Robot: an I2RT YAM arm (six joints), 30 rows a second.
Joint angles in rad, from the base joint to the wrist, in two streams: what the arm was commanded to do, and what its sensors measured. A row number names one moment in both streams.
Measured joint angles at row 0:
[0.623, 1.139, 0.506, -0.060, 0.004, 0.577]
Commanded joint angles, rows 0 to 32:
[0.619, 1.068, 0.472, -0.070, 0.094, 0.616]
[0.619, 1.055, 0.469, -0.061, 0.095, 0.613]
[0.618, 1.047, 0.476, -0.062, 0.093, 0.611]
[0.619, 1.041, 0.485, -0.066, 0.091, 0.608]
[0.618, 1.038, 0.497, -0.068, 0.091, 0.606]
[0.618, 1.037, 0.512, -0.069, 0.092, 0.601]
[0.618, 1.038, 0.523, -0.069, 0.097, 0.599]
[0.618, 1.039, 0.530, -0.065, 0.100, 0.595]
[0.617, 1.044, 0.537, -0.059, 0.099, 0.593]
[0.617, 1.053, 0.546, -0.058, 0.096, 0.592]
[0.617, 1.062, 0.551, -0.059, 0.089, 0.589]
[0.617, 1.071, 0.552, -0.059, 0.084, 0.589]
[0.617, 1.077, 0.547, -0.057, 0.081, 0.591]
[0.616, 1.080, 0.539, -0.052, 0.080, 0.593]
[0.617, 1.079, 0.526, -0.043, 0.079, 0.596]
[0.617, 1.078, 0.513, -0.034, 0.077, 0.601]
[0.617, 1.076, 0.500, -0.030, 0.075, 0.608]
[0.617, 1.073, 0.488, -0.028, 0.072, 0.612]
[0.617, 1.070, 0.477, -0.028, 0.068, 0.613]
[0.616, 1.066, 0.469, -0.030, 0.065, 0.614]
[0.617, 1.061, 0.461, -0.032, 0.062, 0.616]
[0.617, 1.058, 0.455, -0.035, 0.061, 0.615]
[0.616, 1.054, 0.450, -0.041, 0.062, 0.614]
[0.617, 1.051, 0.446, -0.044, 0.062, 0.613]
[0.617, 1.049, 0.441, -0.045, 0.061, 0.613]
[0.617, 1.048, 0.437, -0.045, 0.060, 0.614]
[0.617, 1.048, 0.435, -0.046, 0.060, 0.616]
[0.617, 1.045, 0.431, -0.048, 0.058, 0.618]
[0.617, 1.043, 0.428, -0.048, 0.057, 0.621]
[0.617, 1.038, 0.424, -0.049, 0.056, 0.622]
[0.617, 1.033, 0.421, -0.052, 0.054, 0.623]
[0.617, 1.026, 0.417, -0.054, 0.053, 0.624]
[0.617, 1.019, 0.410, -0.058, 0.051, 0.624]
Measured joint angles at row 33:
[0.621, 1.052, 0.436, -0.044, 0.041, 0.611]
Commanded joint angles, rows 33 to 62:
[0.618, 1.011, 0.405, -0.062, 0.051, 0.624]
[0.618, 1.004, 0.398, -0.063, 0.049, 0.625]
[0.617, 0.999, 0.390, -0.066, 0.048, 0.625]
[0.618, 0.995, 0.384, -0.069, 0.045, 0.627]
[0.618, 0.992, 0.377, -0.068, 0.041, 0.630]
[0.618, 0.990, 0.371, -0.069, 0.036, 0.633]
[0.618, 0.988, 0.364, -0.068, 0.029, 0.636]
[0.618, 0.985, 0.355, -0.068, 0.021, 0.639]
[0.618, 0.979, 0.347, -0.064, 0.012, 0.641]
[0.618, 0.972, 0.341, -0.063, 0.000, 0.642]
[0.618, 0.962, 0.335, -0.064, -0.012, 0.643]
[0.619, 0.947, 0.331, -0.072, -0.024, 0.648]
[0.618, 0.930, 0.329, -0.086, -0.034, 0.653]
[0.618, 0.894, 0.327, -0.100, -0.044, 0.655]
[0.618, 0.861, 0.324, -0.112, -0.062, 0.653]
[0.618, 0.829, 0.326, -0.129, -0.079, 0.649]
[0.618, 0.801, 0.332, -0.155, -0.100, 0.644]
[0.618, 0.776, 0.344, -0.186, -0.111, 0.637]
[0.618, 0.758, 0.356, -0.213, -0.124, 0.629]
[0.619, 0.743, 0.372, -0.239, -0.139, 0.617]
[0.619, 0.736, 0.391, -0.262, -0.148, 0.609]
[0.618, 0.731, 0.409, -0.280, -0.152, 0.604]
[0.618, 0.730, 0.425, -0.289, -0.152, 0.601]
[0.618, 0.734, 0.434, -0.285, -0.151, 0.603]
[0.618, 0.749, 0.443, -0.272, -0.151, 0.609]
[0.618, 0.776, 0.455, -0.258, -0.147, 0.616]
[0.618, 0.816, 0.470, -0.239, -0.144, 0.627]
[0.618, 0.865, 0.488, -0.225, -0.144, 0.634]
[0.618, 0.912, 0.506, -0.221, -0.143, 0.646]
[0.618, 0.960, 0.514, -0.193, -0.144, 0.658]
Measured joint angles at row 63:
[0.621, 0.826, 0.462, -0.235, -0.135, 0.632]
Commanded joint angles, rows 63 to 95:
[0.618, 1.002, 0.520, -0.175, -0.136, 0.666]
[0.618, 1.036, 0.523, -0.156, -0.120, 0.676]
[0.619, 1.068, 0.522, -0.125, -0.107, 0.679]
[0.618, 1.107, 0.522, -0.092, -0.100, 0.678]
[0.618, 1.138, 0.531, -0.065, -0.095, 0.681]
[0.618, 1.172, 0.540, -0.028, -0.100, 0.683]
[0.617, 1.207, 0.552, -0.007, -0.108, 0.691]
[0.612, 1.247, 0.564, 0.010, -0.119, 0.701]
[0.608, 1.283, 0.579, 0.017, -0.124, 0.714]
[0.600, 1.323, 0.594, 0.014, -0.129, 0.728]
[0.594, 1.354, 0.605, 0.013, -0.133, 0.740]
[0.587, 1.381, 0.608, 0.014, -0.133, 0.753]
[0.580, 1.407, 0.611, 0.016, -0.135, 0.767]
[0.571, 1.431, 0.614, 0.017, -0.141, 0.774]
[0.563, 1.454, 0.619, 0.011, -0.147, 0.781]
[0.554, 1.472, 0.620, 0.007, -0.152, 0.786]
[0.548, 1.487, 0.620, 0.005, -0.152, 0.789]
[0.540, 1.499, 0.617, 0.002, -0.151, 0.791]
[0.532, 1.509, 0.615, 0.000, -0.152, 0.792]
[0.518, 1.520, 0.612, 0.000, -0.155, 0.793]
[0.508, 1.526, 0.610, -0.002, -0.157, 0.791]
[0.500, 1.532, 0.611, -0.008, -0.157, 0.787]
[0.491, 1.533, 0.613, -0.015, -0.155, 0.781]
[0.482, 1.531, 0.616, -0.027, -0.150, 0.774]
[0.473, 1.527, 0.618, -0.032, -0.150, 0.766]
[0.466, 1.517, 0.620, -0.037, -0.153, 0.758]
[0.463, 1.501, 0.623, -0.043, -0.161, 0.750]
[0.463, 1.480, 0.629, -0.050, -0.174, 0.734]
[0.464, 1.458, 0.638, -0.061, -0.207, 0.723]
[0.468, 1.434, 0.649, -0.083, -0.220, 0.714]
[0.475, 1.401, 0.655, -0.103, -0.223, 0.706]
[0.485, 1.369, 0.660, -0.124, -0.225, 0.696]
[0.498, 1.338, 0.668, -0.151, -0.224, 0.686]
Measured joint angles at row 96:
[0.476, 1.453, 0.620, -0.051, -0.201, 0.738]
